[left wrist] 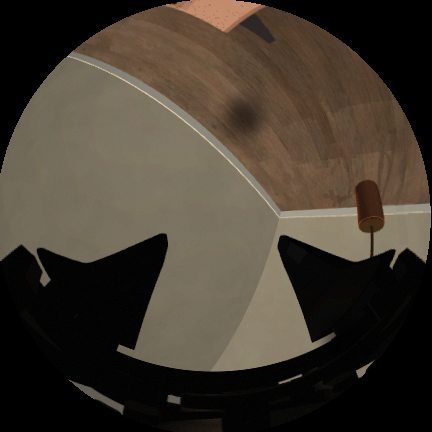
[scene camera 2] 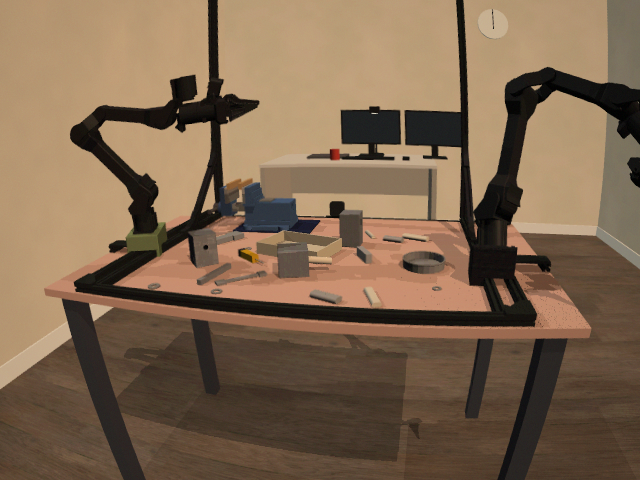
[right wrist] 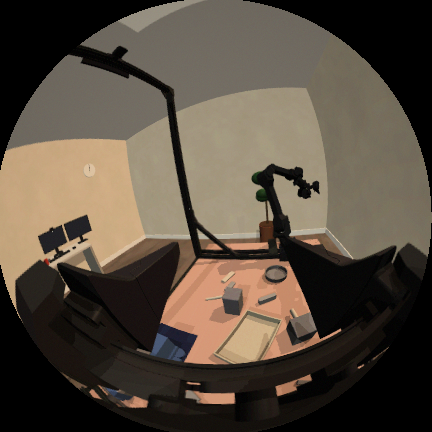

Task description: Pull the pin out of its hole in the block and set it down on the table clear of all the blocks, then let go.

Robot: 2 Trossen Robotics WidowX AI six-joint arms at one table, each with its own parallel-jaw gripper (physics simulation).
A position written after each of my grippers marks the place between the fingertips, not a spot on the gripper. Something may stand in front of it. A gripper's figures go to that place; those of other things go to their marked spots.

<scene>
My right gripper (scene camera 2: 258, 103): 112 cm from the lens. A round dish (scene camera 2: 424, 262) is 106 cm from the lens.
</scene>
